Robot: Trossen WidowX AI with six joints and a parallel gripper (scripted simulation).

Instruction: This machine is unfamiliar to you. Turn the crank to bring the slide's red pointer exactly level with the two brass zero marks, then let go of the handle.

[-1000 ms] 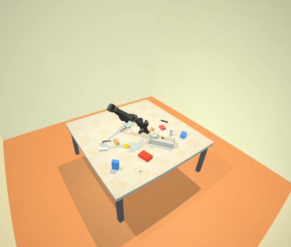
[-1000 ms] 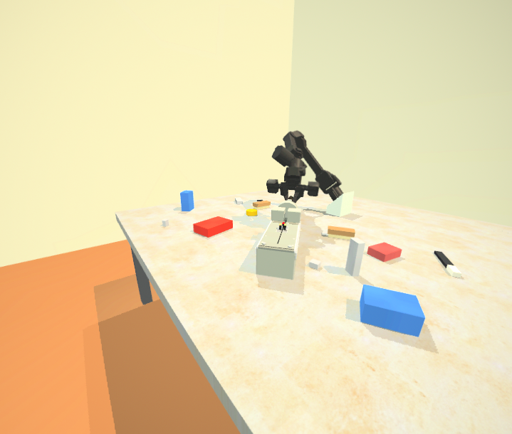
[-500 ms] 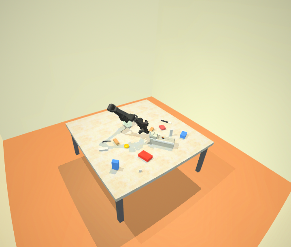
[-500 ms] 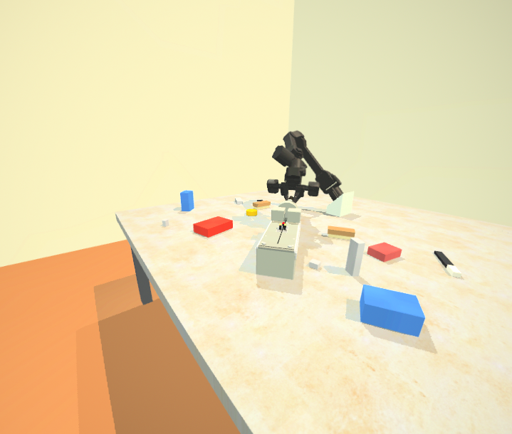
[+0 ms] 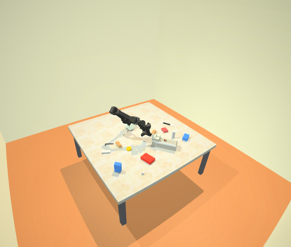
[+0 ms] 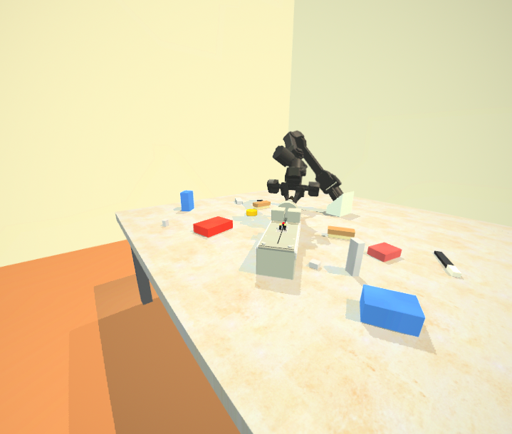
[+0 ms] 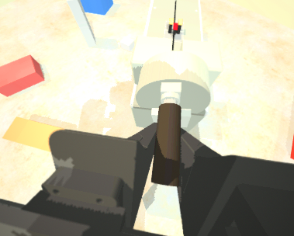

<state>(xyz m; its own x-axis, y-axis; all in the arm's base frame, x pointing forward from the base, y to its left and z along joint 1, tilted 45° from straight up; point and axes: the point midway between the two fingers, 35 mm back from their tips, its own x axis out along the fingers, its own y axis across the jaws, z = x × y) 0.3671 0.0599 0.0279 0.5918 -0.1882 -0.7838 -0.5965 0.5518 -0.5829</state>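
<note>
The crank lies 10 mm above my gripper tip. From my gripper tip the other things lie so: brown crank handle (20 mm above, 10 mm to the right, 10 mm behind); then red pointer (120 mm ahead, 90 mm to the left, 10 mm below); then yellow disc (260 mm to the right, 90 mm below, 30 mm behind).
</note>
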